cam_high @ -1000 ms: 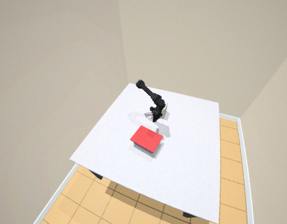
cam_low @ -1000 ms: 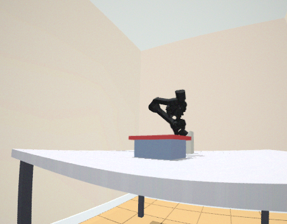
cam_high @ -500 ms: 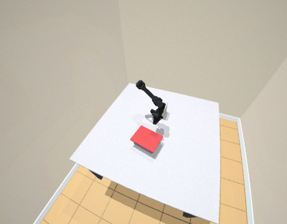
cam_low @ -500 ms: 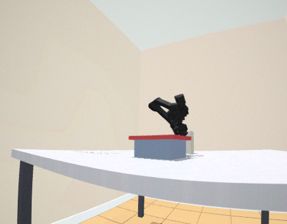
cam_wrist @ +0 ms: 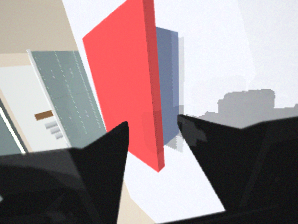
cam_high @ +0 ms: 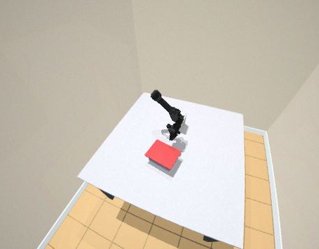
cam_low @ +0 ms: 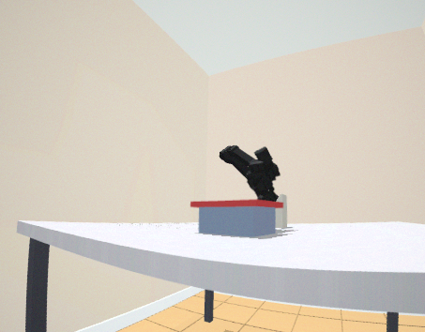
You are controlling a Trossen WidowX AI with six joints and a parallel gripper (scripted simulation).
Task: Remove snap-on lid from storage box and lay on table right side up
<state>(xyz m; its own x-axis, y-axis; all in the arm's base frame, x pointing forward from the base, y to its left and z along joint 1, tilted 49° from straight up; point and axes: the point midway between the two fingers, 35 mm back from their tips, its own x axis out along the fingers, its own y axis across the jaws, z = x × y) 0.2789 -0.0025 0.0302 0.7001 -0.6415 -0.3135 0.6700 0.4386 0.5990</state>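
The red lid lies 120 mm ahead of my gripper tip, 40 mm below it and 30 mm to the right of it. From my gripper tip the other things lie so: storage box 120 mm ahead, 80 mm below, 30 mm to the right.
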